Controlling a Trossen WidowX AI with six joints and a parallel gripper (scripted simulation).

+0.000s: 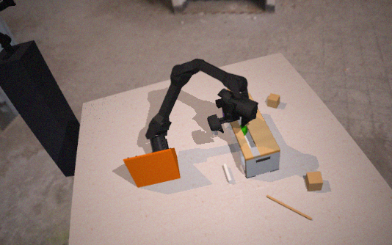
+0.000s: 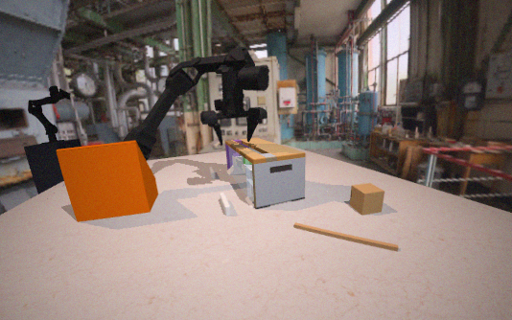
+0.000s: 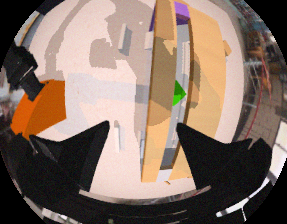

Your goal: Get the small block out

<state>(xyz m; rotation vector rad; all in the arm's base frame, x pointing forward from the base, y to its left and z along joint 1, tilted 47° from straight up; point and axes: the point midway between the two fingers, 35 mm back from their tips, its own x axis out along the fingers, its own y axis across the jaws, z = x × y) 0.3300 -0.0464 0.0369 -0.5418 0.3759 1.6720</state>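
My gripper tip is 90 mm above the box, 40 mm to the right of it and 30 mm short of it. The rest, counted from my gripper tip: thin wooden stick (320 mm to the right, 160 mm ahead, 150 mm below); then green block (60 mm below, 50 mm to the left, 50 mm ahead).
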